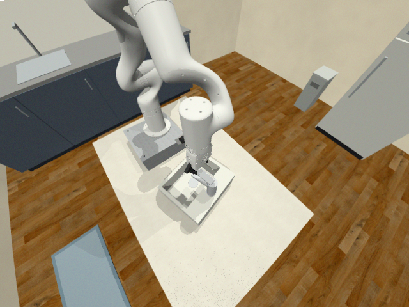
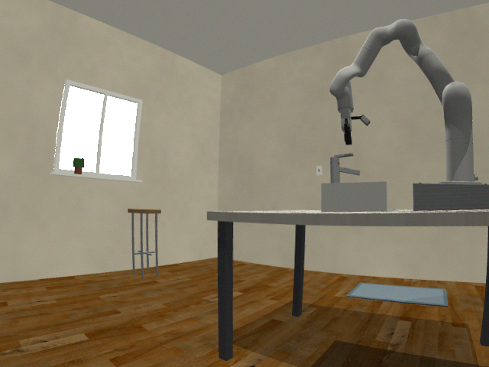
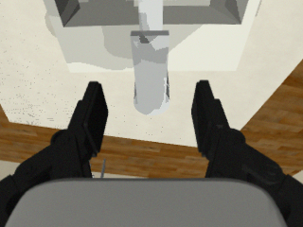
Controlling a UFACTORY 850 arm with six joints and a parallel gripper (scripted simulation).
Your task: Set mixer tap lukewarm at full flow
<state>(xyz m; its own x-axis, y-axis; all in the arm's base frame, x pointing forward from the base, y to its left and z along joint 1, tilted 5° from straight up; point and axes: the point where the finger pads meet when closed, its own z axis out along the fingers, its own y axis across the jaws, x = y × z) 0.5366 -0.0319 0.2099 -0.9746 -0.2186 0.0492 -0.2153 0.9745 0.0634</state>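
My gripper is now 30 mm short of the grey lever, 10 mm to the right of it and 80 mm above it. The rest, counted from my hand: grey mixer tap 50 mm ahead, 10 mm to the left, 120 mm below; sink basin 40 mm behind, 10 mm to the right, 310 mm below.
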